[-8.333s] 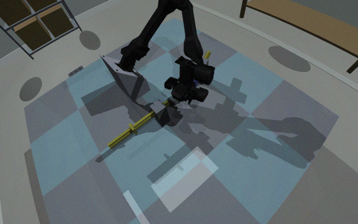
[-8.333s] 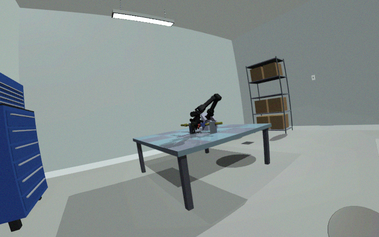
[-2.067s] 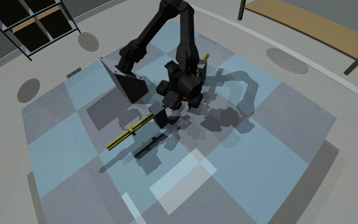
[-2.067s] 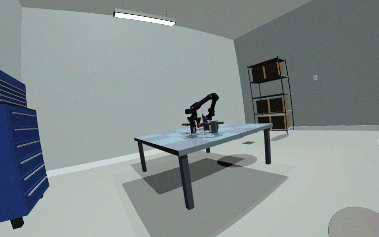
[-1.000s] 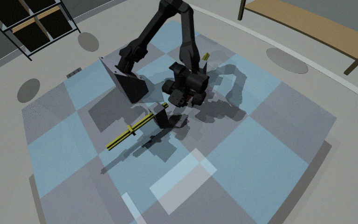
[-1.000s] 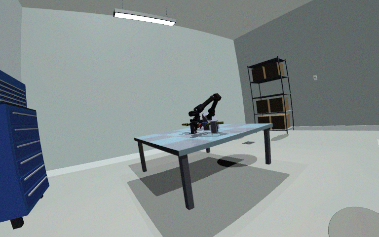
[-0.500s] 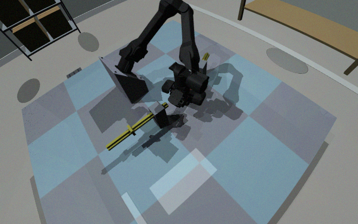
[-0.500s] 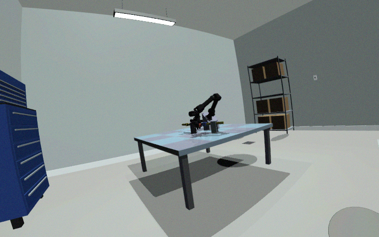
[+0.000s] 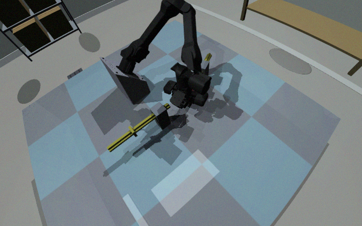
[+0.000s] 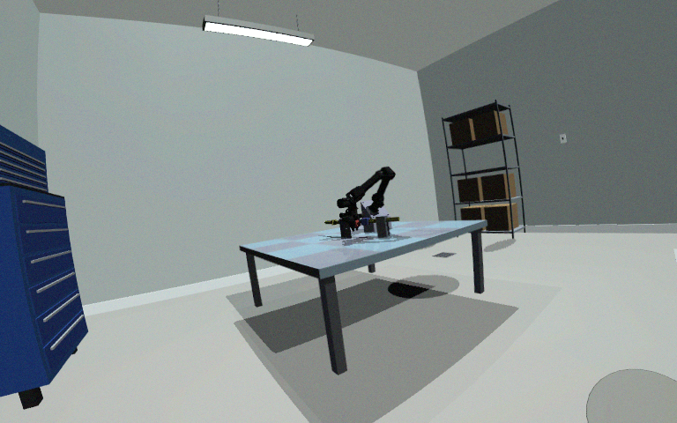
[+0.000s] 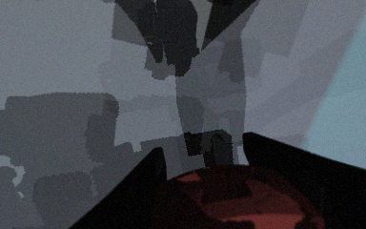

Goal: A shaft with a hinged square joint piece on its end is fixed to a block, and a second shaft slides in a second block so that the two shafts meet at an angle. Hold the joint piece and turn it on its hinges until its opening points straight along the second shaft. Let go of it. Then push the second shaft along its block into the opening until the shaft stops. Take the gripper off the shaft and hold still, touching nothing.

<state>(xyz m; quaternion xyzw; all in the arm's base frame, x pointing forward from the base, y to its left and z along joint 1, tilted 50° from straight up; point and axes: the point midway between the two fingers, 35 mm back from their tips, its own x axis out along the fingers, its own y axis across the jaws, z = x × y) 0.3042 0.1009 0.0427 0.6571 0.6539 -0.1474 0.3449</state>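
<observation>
The dark red joint piece lies 1 cm to the left of my gripper tip and 4 cm above it.
</observation>
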